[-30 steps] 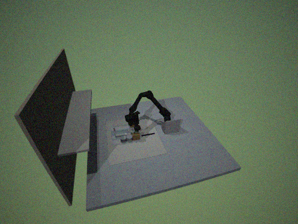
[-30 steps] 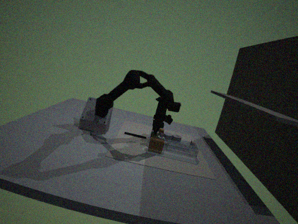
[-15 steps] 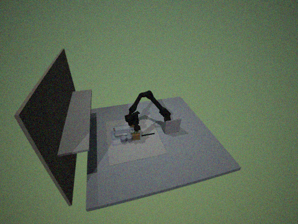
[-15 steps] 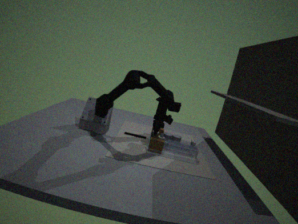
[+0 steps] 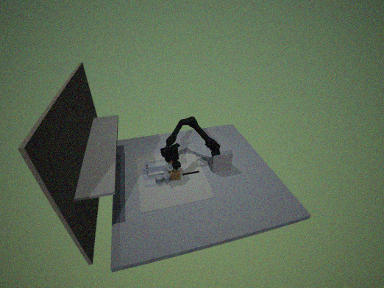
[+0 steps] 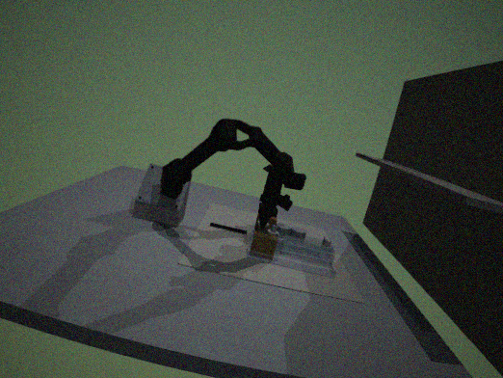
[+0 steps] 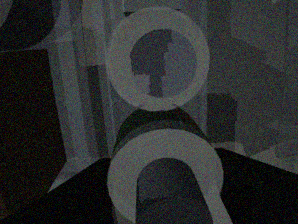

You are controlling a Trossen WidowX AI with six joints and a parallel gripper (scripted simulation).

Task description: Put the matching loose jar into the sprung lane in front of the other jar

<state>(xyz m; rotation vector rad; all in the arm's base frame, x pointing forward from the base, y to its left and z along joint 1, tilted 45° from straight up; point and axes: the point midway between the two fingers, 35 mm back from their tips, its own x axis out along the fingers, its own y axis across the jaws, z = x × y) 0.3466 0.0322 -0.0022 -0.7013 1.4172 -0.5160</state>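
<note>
The thin black bar is 120 mm behind my gripper tip, 50 mm below it and 30 mm to the left of it. From my gripper tip the other things lie so: lane rack (150 mm ahead, 40 mm below, 10 mm to the right); grey shelf (500 mm ahead, 310 mm above, 80 mm to the left).
</note>
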